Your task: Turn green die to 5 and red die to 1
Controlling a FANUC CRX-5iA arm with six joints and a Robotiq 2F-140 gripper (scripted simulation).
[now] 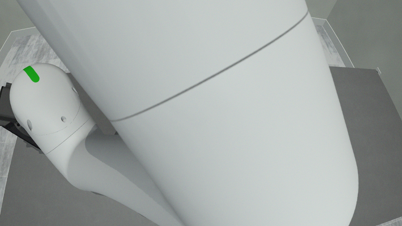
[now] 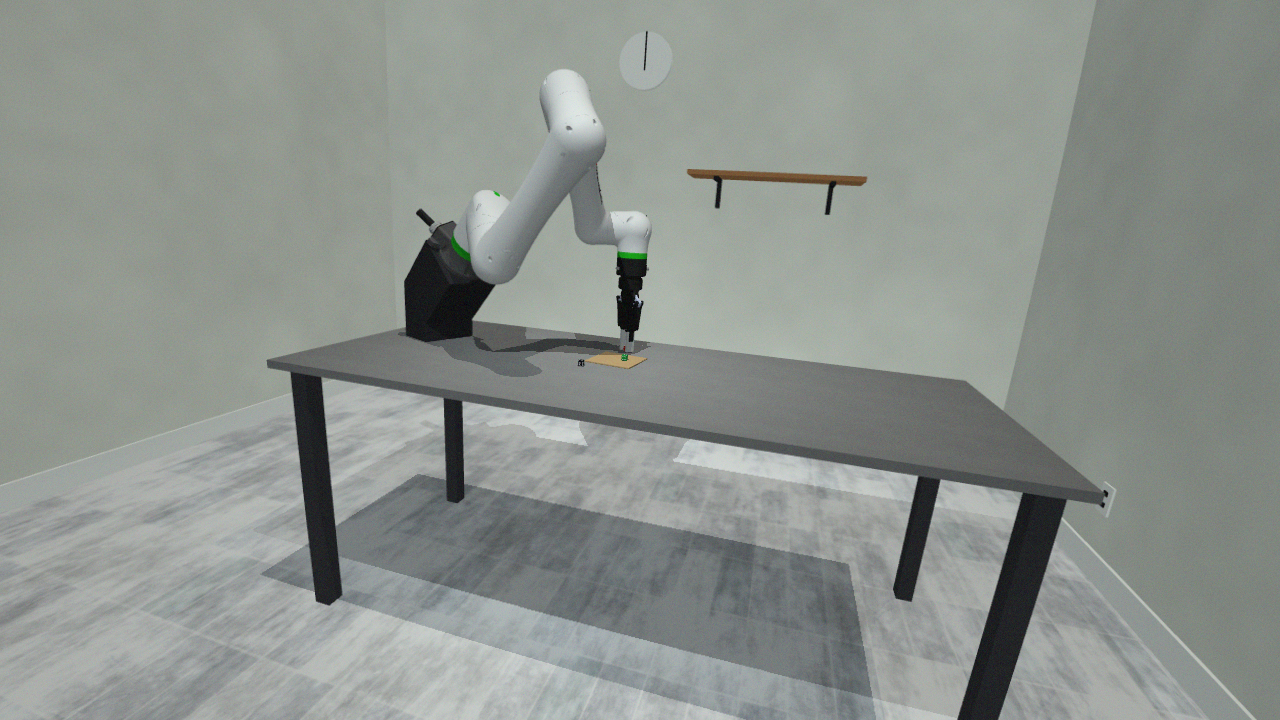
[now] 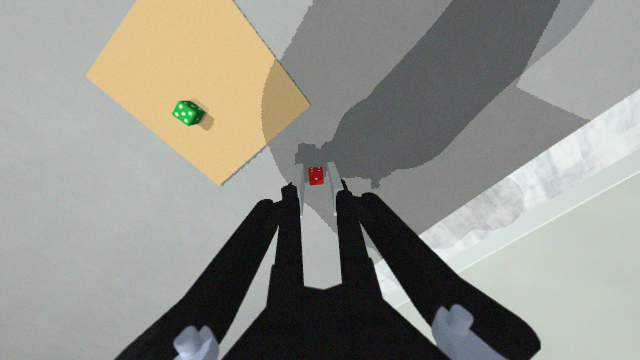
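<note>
My gripper is now 3 cm above the red die. From my hand the other things lie so: green die 2 cm ahead, 14 cm to the right, 2 cm below; then tan mat 1 cm behind, 13 cm to the right, 3 cm below; then black die 9 cm behind, 23 cm to the right, 3 cm below.
</note>
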